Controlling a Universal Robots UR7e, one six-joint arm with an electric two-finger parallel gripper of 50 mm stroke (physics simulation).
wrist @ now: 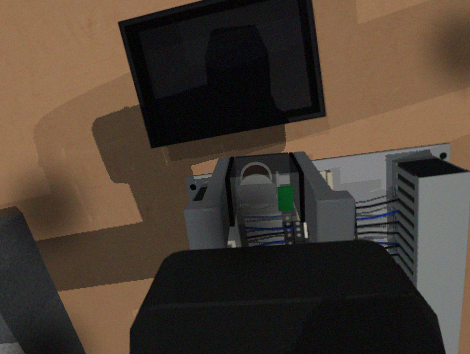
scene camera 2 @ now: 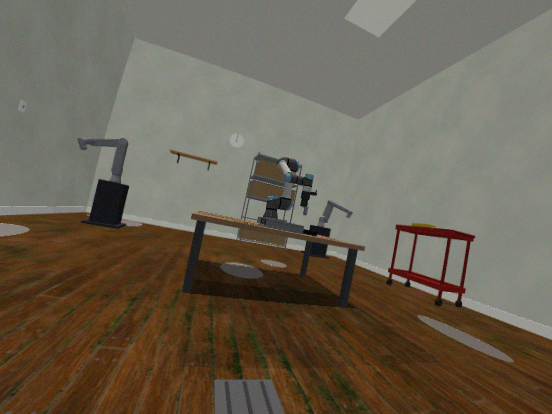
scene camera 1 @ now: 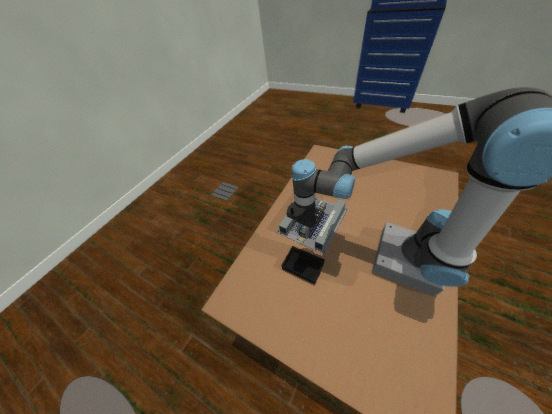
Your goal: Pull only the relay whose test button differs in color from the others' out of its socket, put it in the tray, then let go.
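Pixels of known places: gripper, fingertip midpoint: (wrist: 262, 175) (scene camera 2: 304, 214) (scene camera 1: 303, 234); arm's base at its link origin: (scene camera 2: 270, 218).
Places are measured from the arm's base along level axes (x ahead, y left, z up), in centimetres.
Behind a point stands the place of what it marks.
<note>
My gripper (scene camera 1: 304, 230) @[x 47.5, y 11.0, z 8.7 cm] (scene camera 2: 305, 212) @[x 47.5, y 11.0, z 8.7 cm] (wrist: 262, 175) @[x 47.5, y 11.0, z 8.7 cm] is shut on a clear relay (wrist: 257, 197) @[x 47.4, y 11.1, z 12.2 cm] with a green test button, which shows between the two fingers in the wrist view. The gripper hangs above the near-tray end of the relay panel (scene camera 1: 330, 227) (scene camera 2: 284, 226) (wrist: 370, 169) @[x 56.6, y 3.8, z -7.0 cm], and the relay is clear of the sockets. The black tray (scene camera 1: 299, 275) @[x 46.0, y 23.0, z -5.6 cm] (scene camera 2: 310, 232) @[x 53.9, y 15.8, z -5.2 cm] (wrist: 135, 75) @[x 38.5, y 19.8, z -3.8 cm] lies beside that end of the panel, ahead of the fingers in the wrist view. The gripper body and fingers hide much of the panel and its other relays.
A tall grey wiring duct (wrist: 440, 235) @[x 59.5, y -1.7, z -1.0 cm] runs along one side of the panel, with black and blue wires entering it. The panel and tray rest on the table (scene camera 1: 350, 320) @[x 22.4, y 33.2, z -7.3 cm] (scene camera 2: 240, 226) @[x 69.5, y -47.6, z -9.7 cm]. The arm's base (scene camera 1: 395, 245) @[x 9.9, y -0.6, z 0.3 cm] stands on the same table, to the right in scene camera 1.
</note>
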